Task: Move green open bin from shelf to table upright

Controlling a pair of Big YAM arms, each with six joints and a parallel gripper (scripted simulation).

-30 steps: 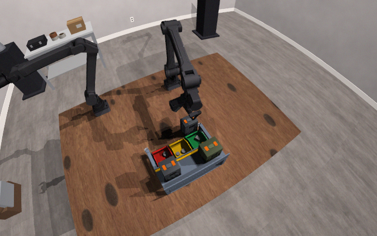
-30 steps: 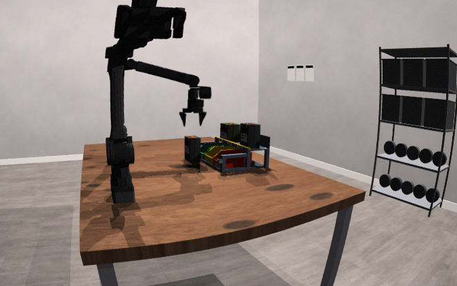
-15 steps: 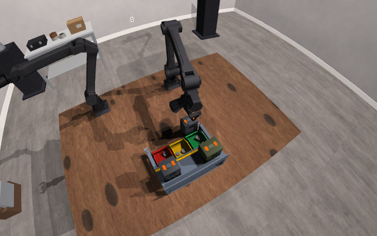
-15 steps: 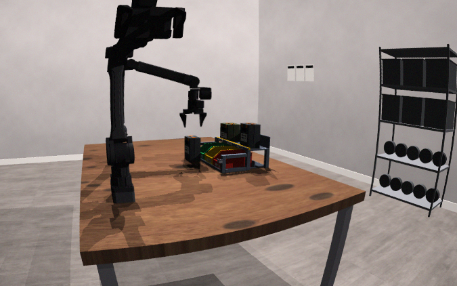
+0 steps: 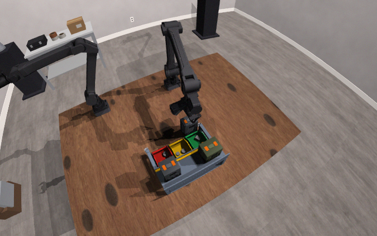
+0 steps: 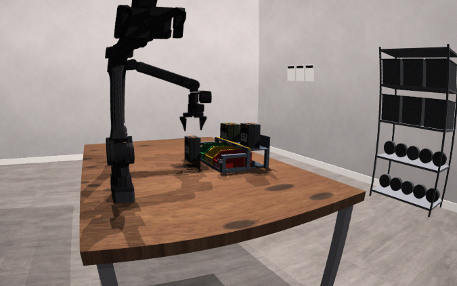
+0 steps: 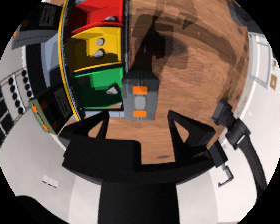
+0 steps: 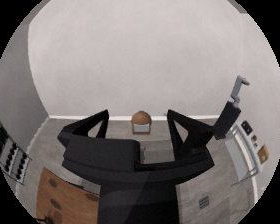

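Right now my left hand is 110 mm above the black box. From my left hand the other things lie so: grey shelf (160 mm ahead, 110 mm to the right, 110 mm below); yellow bin (140 mm ahead, 110 mm to the right, 130 mm below); green open bin (130 mm ahead, 130 mm below).
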